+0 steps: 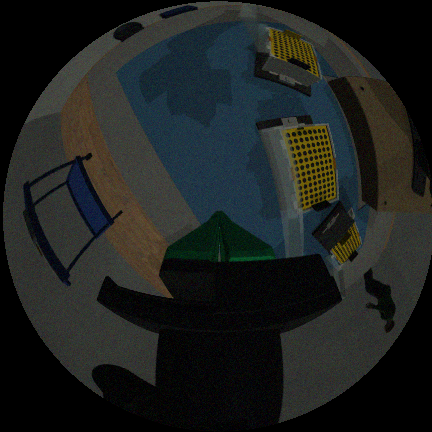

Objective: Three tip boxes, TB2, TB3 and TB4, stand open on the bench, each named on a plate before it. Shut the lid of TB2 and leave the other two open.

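Places are measured from the arm's base along level axes (x left, y back, z up), in metres.
Pixels of known places: gripper, between the fingertips: [218, 216].
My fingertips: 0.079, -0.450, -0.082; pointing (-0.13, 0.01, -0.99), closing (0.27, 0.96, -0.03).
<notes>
Ahead of a thing's pixels: the offset from my fingertips to its middle, as dx, dy, dz. "pt": to the spot under its first point. Level surfaces: height alone.
My gripper [218, 216] is shut and empty, its green fingertips pointing over the blue mat. The middle tip box @(-0.012, +0.136, -0.047) [312, 167], with a yellow perforated top, is right of and beyond the fingertips. Its clear lid @(pt -0.036, +0.050, +0.032) [281, 172] stands open along its left side, a little right of the fingertips. A second tip box @(pt -0.212, +0.175, -0.054) [294, 52] is at the top right; a pale clear piece at its upper left looks like its open lid. A third tip box @(+0.178, +0.257, -0.047) [345, 242] is at the lower right, turned at an angle, its lid hard to make out. The names on the plates cannot be read.
A brown block [392, 150] with a dark side is right of the boxes. The blue mat @(dz -0.111) [185, 145] lies inside a grey border and a wooden bench edge [102, 175]. A blue-framed stand [90, 195] is at the left. A dark figure [384, 297] is at the lower right.
</notes>
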